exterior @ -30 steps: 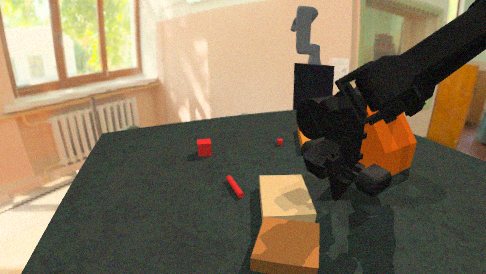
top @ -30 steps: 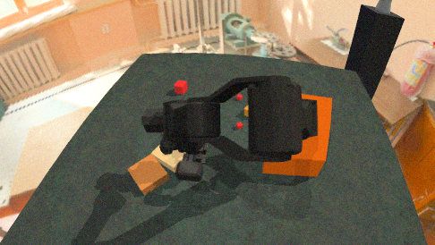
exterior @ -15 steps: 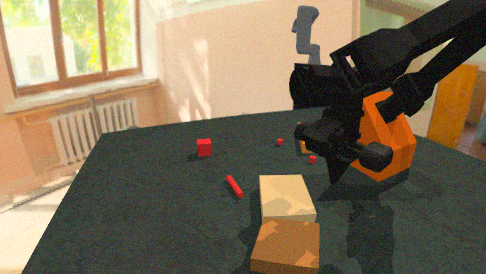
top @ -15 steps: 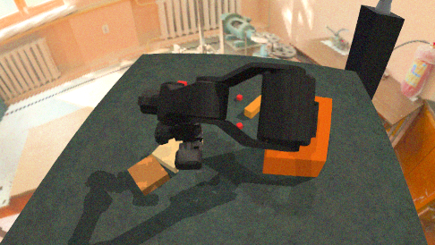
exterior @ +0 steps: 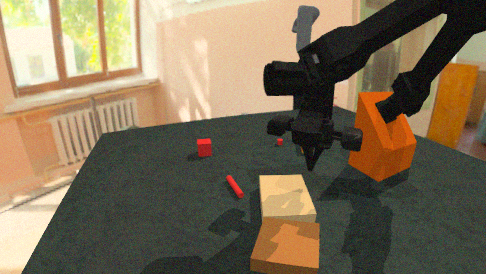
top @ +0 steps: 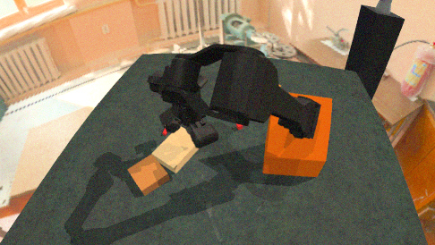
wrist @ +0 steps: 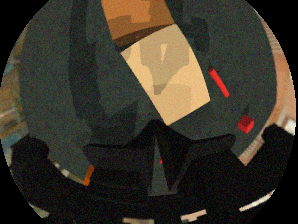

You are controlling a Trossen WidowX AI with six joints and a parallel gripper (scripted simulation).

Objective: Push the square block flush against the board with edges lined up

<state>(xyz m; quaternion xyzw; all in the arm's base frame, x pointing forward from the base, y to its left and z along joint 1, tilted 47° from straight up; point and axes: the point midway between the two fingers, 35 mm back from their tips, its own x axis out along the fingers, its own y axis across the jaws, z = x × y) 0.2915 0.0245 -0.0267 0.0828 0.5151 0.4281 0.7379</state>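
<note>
The board lies 7 cm ahead of my gripper tip and 5 cm below it. From my gripper tip the other things lie so: square block 14 cm ahead, 11 cm to the left, 5 cm below; orange bar 26 cm to the right, 21 cm behind, 5 cm below; red stick 13 cm ahead, 10 cm to the right, 6 cm below.
</note>
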